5 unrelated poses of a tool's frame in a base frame.
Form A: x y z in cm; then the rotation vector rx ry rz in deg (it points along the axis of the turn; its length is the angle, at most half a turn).
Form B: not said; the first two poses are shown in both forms.
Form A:
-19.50 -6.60 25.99 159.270 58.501 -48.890
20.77 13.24 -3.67 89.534 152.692 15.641
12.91 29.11 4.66 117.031 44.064 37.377
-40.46 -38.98 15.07 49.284 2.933 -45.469
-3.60 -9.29 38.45 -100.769 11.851 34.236
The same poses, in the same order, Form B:
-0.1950 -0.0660 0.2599 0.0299 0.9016 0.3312 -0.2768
0.2077 0.1324 -0.0367 0.0201 0.5038 0.8591 0.0880
0.1291 0.2911 0.0466 0.4185 0.8144 0.3066 0.2601
-0.4046 -0.3898 0.1507 0.8333 0.4059 0.0242 -0.3745
-0.0360 -0.0929 0.3845 0.5942 -0.7569 0.0890 0.2571

